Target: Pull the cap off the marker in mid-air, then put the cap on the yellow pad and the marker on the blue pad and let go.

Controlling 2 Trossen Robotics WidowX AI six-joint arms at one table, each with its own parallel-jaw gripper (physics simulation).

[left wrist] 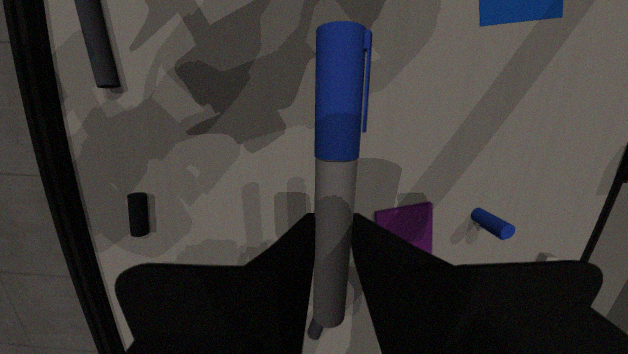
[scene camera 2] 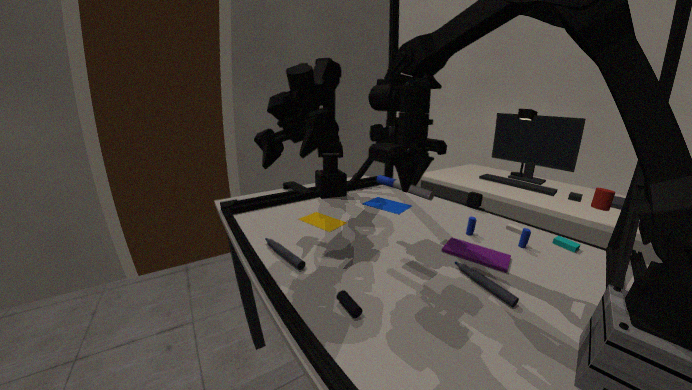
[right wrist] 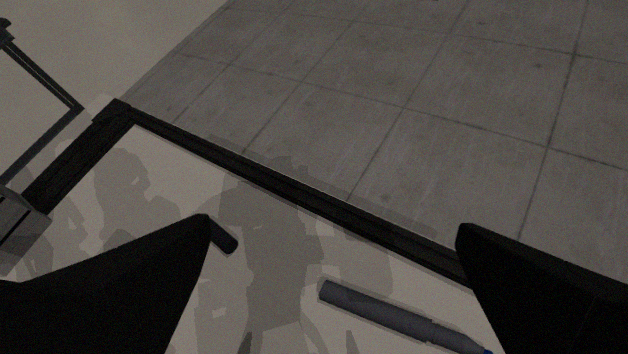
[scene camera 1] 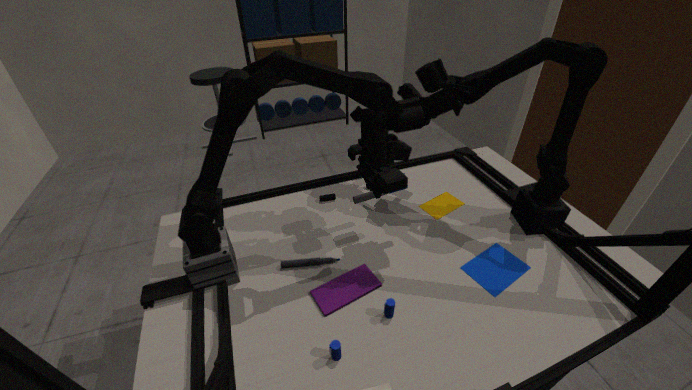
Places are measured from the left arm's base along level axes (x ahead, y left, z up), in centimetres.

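Pixels of known places: left gripper, fingertip midpoint: (left wrist: 332, 221) (scene camera 2: 408, 190) (scene camera 1: 375, 195); right gripper, fingertip midpoint: (scene camera 2: 281, 162) (right wrist: 335, 231); left arm's base, link origin: (scene camera 2: 662, 323) (scene camera 1: 205, 245); right arm's base, link origin: (scene camera 2: 330, 172) (scene camera 1: 544, 198).
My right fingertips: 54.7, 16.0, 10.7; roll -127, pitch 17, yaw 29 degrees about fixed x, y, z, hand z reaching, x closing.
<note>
Ahead of a thing's pixels: the offset from my right fingertips to its top centre, as dx, dy, dz.
My left gripper (scene camera 1: 378, 194) (scene camera 2: 407, 188) (left wrist: 332, 221) is shut on the light grey barrel of the marker @[-12.8, -20.8, -4.4] (scene camera 1: 363, 198) (scene camera 2: 420, 191) (left wrist: 335, 185) and holds it above the table. The blue cap @[-8.1, -20.9, -4.3] (scene camera 2: 385, 180) (left wrist: 340, 95) sits on the marker's end, beyond the fingers. My right gripper (scene camera 2: 286, 159) (right wrist: 335, 231) is open and empty, in the air apart from the marker; in scene camera 1 the left arm partly hides it. The yellow pad @[+11.6, -16.9, -20.6] (scene camera 1: 442, 205) (scene camera 2: 322, 221) and the blue pad @[+9.0, -42.6, -20.6] (scene camera 1: 495, 272) (scene camera 2: 387, 205) (left wrist: 520, 11) lie flat on the table.
One dark grey pen @[-32.3, -22.6, -18.8] (scene camera 1: 310, 262) (scene camera 2: 487, 285) lies by a purple block @[-27.2, -32.9, -19.9] (scene camera 1: 346, 290) (scene camera 2: 476, 254). Another dark grey pen @[+1.9, +0.8, -18.7] (scene camera 2: 285, 254) (left wrist: 97, 45) (right wrist: 400, 316) and a black cylinder @[-19.6, -0.2, -18.6] (scene camera 1: 327, 198) (scene camera 2: 349, 304) lie near the table's edge. Two blue cylinders @[-21.4, -42.5, -15.9] (scene camera 1: 389, 308) @[-35.1, -46.3, -15.9] (scene camera 1: 335, 350) stand beyond the block.
</note>
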